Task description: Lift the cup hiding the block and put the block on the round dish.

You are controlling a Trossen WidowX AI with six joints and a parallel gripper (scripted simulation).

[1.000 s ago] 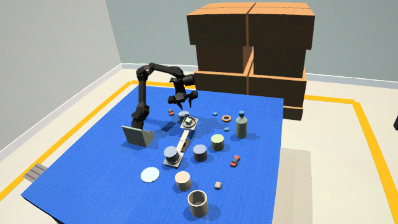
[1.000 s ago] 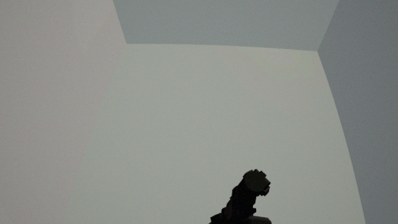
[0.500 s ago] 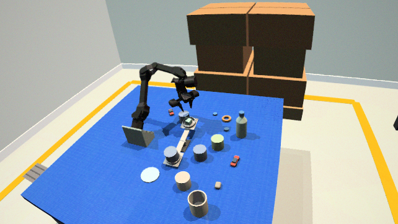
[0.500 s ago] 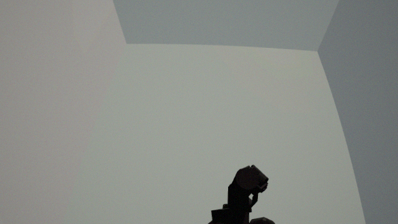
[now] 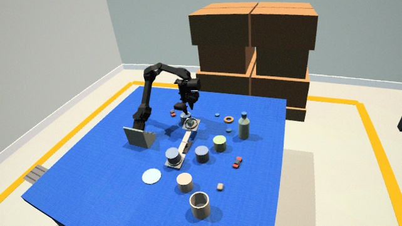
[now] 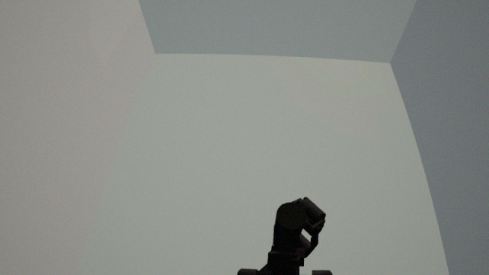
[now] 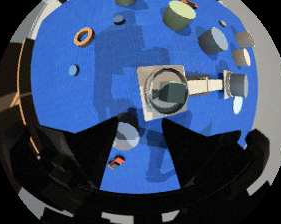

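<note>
My gripper tip is now 420 mm to the left of the pale round dish, 120 mm above it and 110 mm past it. Also, from my gripper tip: grey balance 180 mm to the right, 100 mm below, 10 mm ahead; then orange ring 230 mm ahead, 110 mm below, 90 mm to the left; then green cylinder 220 mm ahead, 150 mm to the right, 80 mm below.
</note>
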